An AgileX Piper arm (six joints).
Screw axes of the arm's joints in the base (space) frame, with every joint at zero. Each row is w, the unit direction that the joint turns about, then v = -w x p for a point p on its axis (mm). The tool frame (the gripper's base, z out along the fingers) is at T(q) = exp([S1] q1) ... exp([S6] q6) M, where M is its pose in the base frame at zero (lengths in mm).
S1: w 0 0 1 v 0.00 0.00 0.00
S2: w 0 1 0 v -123.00 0.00 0.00
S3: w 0 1 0 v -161.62 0.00 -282.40
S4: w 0.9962 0 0.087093 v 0.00 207.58 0.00
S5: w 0 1 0 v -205.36 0.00 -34.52
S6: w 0.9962 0 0.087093 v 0.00 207.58 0.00
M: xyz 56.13 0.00 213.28 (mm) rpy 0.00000 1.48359 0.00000 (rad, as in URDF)
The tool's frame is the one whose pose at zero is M.
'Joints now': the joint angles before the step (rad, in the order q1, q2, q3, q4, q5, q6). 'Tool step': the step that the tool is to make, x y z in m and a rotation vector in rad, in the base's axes. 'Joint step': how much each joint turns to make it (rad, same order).
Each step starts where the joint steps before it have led.
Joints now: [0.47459, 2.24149, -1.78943, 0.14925, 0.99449, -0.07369]
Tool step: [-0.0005, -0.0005, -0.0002, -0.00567, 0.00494, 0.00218]
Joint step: [-0.00003, -0.00009, 0.00031, -0.00335, 0.00685, -0.00007]
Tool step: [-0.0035, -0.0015, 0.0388, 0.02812, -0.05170, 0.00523]
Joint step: [0.00007, -0.07048, -0.02556, -0.00037, 0.03758, 0.00015]
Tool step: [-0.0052, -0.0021, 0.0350, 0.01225, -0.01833, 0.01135]
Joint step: [0.00002, -0.04946, -0.05167, 0.00000, 0.08007, 0.00000]
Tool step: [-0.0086, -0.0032, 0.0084, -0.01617, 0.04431, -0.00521]
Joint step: [0.00163, -0.02452, 0.00431, 0.00001, 0.06545, 0.01695]
